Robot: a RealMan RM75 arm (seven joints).
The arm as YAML. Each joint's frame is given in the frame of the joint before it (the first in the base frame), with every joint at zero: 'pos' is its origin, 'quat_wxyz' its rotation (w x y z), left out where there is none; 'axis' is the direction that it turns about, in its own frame. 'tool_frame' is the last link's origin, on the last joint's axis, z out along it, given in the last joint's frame.
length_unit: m
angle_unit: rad
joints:
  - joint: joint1
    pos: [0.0, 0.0, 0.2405]
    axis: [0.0, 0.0, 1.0]
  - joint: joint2
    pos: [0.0, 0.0, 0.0]
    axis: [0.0, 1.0, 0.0]
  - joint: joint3
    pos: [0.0, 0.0, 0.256]
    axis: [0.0, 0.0, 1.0]
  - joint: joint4
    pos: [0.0, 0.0, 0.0]
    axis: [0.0, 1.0, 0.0]
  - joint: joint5
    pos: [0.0, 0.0, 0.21]
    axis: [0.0, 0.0, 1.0]
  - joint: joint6
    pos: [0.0, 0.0, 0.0]
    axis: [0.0, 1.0, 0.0]
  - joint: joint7
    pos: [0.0, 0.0, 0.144]
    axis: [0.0, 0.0, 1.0]
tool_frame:
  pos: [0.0, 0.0, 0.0]
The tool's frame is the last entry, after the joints.
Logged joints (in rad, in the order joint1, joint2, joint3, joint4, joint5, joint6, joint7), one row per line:
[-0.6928 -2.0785 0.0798 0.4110 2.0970 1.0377 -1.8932]
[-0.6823 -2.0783 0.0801 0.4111 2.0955 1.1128 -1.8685]
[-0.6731 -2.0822 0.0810 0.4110 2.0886 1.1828 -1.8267]
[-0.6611 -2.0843 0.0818 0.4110 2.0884 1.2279 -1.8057]
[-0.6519 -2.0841 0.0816 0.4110 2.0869 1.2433 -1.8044]
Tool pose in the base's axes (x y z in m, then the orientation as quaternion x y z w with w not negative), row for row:
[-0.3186 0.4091 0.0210 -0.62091 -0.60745 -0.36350 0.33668]
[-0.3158 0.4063 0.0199 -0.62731 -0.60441 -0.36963 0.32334]
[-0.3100 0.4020 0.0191 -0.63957 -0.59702 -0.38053 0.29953]
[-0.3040 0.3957 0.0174 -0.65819 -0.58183 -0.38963 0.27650]
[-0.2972 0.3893 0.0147 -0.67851 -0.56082 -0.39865 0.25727]
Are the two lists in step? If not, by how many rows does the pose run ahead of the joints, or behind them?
The pose runs 2 rows behind the joints: the pose in row i belongs to the joints in row i - 2.
